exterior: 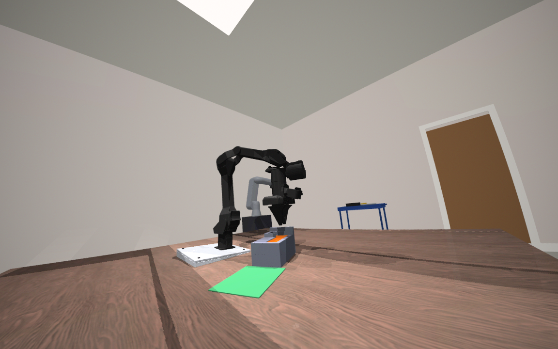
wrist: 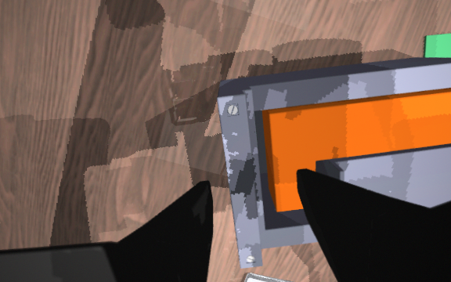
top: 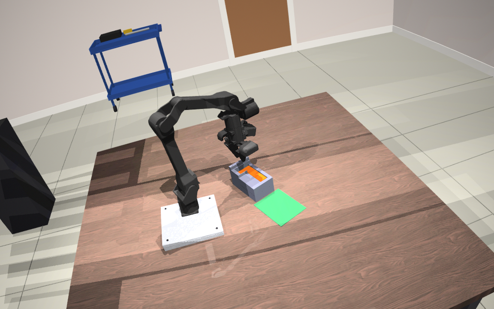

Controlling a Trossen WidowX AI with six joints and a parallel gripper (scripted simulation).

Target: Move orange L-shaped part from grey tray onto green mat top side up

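Now: gripper tip 50 mm to the left of the orange L-shaped part, 50 mm above it and 10 mm short of it. From my gripper tip the other things lie so: green mat: 210 mm to the right, 110 mm below, 80 mm ahead.
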